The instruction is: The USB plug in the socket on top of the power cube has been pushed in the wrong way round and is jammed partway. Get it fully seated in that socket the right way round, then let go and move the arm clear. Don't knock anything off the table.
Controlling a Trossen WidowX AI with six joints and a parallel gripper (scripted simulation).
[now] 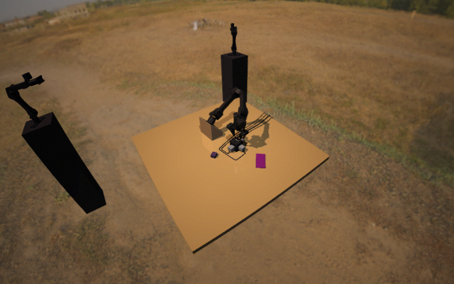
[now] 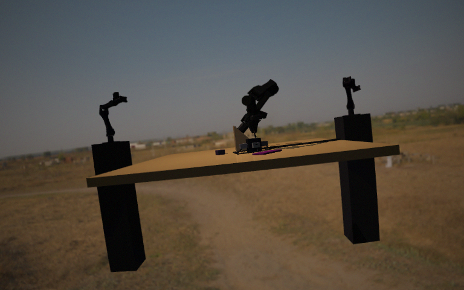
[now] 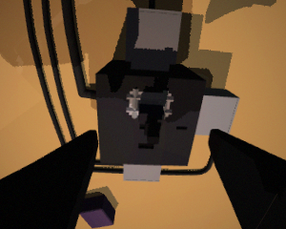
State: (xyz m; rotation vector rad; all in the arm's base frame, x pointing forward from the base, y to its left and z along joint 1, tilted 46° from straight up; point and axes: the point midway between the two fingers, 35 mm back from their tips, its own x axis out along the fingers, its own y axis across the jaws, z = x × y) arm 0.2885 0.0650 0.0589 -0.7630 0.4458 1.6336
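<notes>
My gripper tip is now 2 cm above the USB plug. Round my gripper tip: magenta card: 24 cm ahead, 10 cm below, 5 cm to the left; then USB socket: 4 cm below, 1 cm to the left; then purple block: 22 cm to the right, 9 cm below, 3 cm behind.
</notes>
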